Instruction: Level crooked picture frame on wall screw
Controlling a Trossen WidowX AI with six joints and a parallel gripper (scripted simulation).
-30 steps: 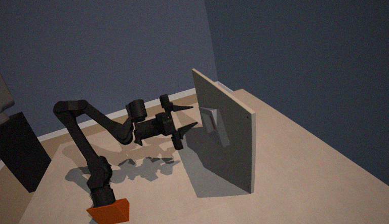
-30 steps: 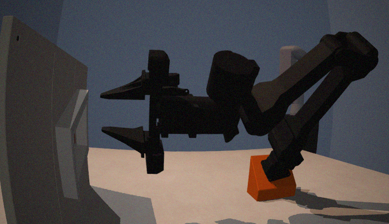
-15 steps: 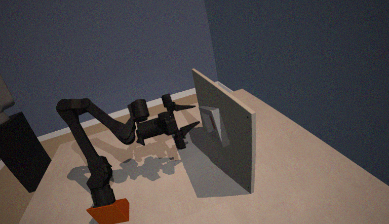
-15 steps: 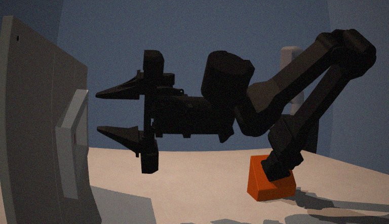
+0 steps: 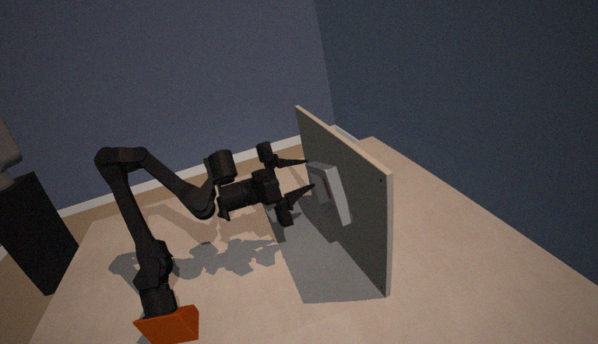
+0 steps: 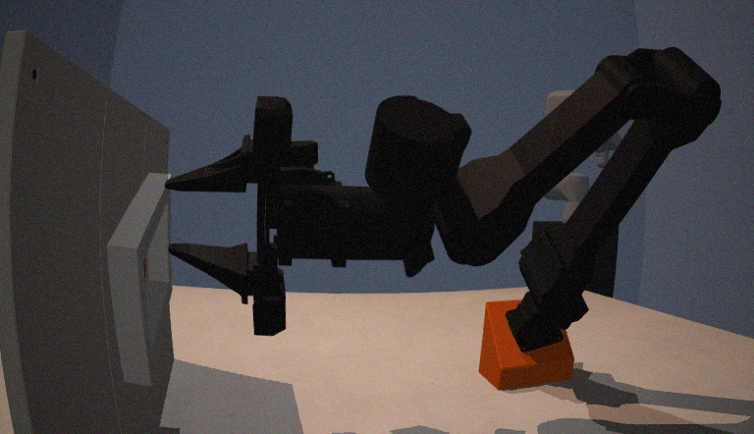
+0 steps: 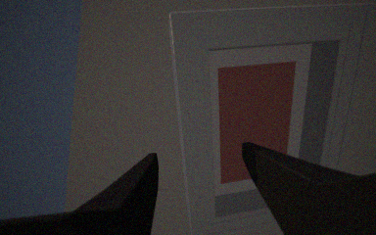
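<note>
My gripper tip is 50 mm above the picture frame, 30 mm short of it and 20 mm to the left of it. Also, from my gripper tip: grey wall panel 50 mm below, 40 mm ahead, 20 mm to the right.
</note>
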